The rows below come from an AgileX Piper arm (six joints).
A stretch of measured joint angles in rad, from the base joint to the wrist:
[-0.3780 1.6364 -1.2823 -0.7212 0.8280 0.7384]
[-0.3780 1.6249 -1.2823 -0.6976 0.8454 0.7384]
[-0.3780 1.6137 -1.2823 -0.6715 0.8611 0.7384]
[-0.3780 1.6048 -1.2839 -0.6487 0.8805 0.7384]
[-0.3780 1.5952 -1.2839 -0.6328 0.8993 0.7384]
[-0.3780 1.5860 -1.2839 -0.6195 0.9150 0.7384]
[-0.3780 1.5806 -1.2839 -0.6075 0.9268 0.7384]
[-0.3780 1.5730 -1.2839 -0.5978 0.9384 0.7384]
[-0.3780 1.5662 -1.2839 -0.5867 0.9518 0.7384]
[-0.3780 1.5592 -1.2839 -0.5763 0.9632 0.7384]
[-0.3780 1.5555 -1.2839 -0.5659 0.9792 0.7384]
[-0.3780 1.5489 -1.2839 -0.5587 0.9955 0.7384]
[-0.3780 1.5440 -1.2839 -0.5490 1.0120 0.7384]
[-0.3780 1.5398 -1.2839 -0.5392 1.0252 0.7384]
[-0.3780 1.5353 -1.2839 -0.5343 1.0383 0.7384]
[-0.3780 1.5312 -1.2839 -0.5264 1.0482 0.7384]
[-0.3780 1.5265 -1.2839 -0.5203 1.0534 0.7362]
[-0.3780 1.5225 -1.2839 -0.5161 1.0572 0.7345]
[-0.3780 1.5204 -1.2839 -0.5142 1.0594 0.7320]
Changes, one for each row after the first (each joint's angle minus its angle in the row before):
[0.0000 -0.0115 0.0000 0.0236 0.0174 0.0000]
[0.0000 -0.0112 0.0000 0.0261 0.0157 0.0000]
[0.0000 -0.0089 -0.0016 0.0228 0.0194 0.0000]
[0.0000 -0.0096 0.0000 0.0159 0.0188 0.0000]
[0.0000 -0.0092 0.0000 0.0133 0.0157 0.0000]
[0.0000 -0.0054 0.0000 0.0120 0.0118 0.0000]
[0.0000 -0.0076 0.0000 0.0097 0.0116 0.0000]
[0.0000 -0.0068 0.0000 0.0111 0.0134 0.0000]
[0.0000 -0.0070 0.0000 0.0104 0.0114 0.0000]
[0.0000 -0.0037 0.0000 0.0104 0.0160 0.0000]
[0.0000 -0.0066 0.0000 0.0072 0.0163 0.0000]
[0.0000 -0.0049 0.0000 0.0097 0.0165 0.0000]
[0.0000 -0.0042 0.0000 0.0098 0.0132 0.0000]
[0.0000 -0.0045 0.0000 0.0049 0.0131 0.0000]
[0.0000 -0.0041 0.0000 0.0079 0.0099 0.0000]
[0.0000 -0.0047 0.0000 0.0061 0.0052 -0.0022]
[0.0000 -0.0040 0.0000 0.0042 0.0038 -0.0017]
[0.0000 -0.0021 0.0000 0.0019 0.0022 -0.0025]

